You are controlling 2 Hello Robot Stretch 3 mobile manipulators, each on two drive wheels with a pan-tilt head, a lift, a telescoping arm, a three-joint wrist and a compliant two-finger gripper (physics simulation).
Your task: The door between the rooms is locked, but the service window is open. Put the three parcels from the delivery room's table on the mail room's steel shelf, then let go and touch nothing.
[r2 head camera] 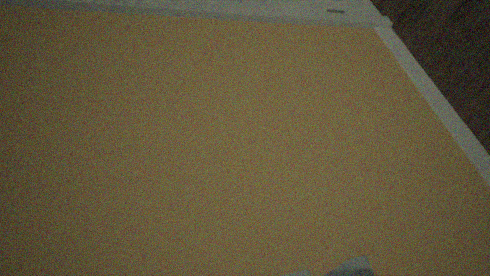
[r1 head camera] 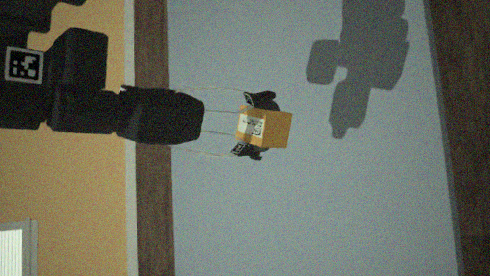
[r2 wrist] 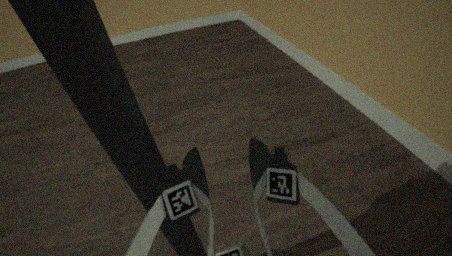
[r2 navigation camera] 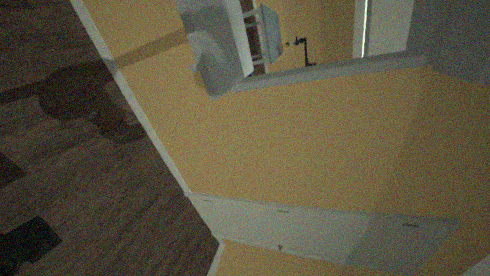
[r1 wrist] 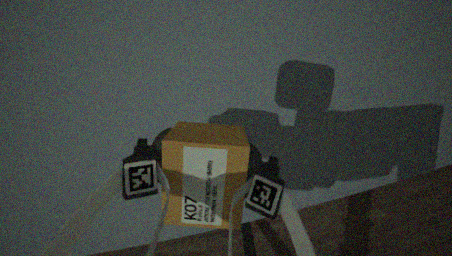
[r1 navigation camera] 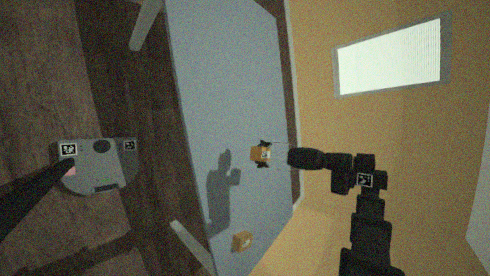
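Note:
The r1 gripper (r1 head camera: 259, 125) (r1 navigation camera: 262, 154) (r1 wrist: 207, 162) is shut on the orange K07 parcel (r1 head camera: 276, 130) (r1 navigation camera: 256, 153) (r1 wrist: 206, 182), its white label facing the wrist. It holds the parcel above the blue-grey table (r1 head camera: 310, 210) (r1 navigation camera: 225, 75) (r1 wrist: 75, 75); their shadow falls apart from them on its top. A second orange parcel (r1 navigation camera: 242, 242) sits near the table's end in the r1 navigation view. A third parcel cannot be made out. The r2 gripper (r2 wrist: 225, 167) is open and empty above the wood floor, fingers moderately apart. I cannot identify the steel shelf for certain.
A robot base (r1 navigation camera: 95, 167) stands beside the table in the r1 navigation view. In the r2 navigation view, a grey ledge (r2 navigation camera: 220, 65) adjoins the window opening, with a dark arm (r2 navigation camera: 306, 50) beyond it. A white door (r2 navigation camera: 310, 227) stands along the yellow wall (r2 navigation camera: 320, 130).

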